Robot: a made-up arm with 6 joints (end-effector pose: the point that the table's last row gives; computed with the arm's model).
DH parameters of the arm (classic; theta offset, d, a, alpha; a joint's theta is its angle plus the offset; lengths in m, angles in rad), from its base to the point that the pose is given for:
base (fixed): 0 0.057 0 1.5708
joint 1: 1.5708 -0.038 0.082 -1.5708
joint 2: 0 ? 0.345 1.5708
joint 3: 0 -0.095 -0.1 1.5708
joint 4: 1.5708 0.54 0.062 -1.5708
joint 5: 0 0.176 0.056 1.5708
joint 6: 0 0.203 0.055 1.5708
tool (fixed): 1.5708 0.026 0 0
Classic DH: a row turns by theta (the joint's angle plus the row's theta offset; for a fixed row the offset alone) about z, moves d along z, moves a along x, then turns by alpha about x.
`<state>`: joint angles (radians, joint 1 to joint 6).
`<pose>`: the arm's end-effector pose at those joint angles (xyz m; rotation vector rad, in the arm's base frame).
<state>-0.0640 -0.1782 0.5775 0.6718 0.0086 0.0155</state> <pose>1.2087 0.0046 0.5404 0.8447 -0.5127 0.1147</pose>
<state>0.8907 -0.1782 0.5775 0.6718 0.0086 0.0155</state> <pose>0.3039 0.0046 1.3228 0.7549 -1.4036 0.5301</pose>
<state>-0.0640 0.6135 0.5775 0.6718 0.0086 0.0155</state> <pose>1.2011 0.3544 0.4223 0.0844 -0.3961 0.3380</pose>
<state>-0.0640 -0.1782 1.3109 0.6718 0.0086 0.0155</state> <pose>0.9474 -0.0844 1.0522 0.7454 -1.2403 0.3063</pose>
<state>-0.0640 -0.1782 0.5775 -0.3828 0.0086 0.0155</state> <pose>1.1316 -0.1909 0.6402 -0.1861 -0.4943 -0.1578</pose>
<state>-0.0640 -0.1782 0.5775 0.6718 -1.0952 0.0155</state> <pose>1.1277 0.1700 0.6987 0.4764 -0.9161 1.1286</pose>
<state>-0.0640 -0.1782 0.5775 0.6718 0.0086 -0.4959</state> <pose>1.1937 0.0003 0.5669 0.3449 -0.5118 -0.0183</pose>
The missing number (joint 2, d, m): -0.375
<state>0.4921 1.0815 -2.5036 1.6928 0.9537 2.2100</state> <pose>-0.2195 0.4135 -0.2031 -0.0257 1.9820 1.6957</pose>
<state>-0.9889 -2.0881 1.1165 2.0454 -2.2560 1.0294</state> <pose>0.1234 -0.8038 -0.4191 -0.3396 -2.2248 0.5329</pose>
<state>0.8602 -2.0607 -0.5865 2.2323 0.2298 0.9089</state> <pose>0.1969 0.0057 1.0592 -1.1043 -1.5363 -0.1612</pose>
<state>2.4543 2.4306 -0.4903 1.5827 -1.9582 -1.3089</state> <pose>-0.5454 -0.0252 0.7188 2.5758 1.1748 1.2271</pose>
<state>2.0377 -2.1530 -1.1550 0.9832 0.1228 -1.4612</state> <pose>-0.5742 0.3343 0.2465 -0.4213 -0.9440 1.9744</pose>
